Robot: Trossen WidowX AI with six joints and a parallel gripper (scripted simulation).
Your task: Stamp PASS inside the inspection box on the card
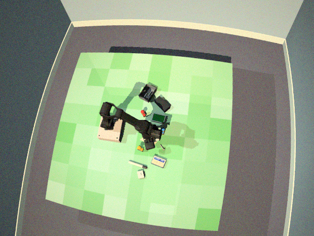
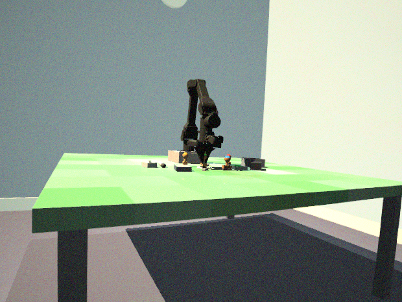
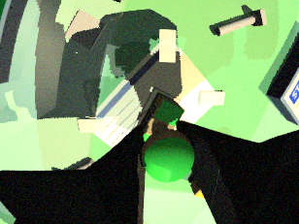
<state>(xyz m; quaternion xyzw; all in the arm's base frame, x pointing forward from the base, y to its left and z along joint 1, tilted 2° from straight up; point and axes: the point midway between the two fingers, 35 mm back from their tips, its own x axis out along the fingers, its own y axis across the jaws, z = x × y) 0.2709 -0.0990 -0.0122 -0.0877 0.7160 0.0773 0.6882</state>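
Now: the green-knobbed stamp right at my gripper tip. The rest, counted from my gripper tip: blue stamp (100 mm ahead, 50 mm to the left); cream card (30 mm below); orange stamp (60 mm behind, 60 mm to the right).
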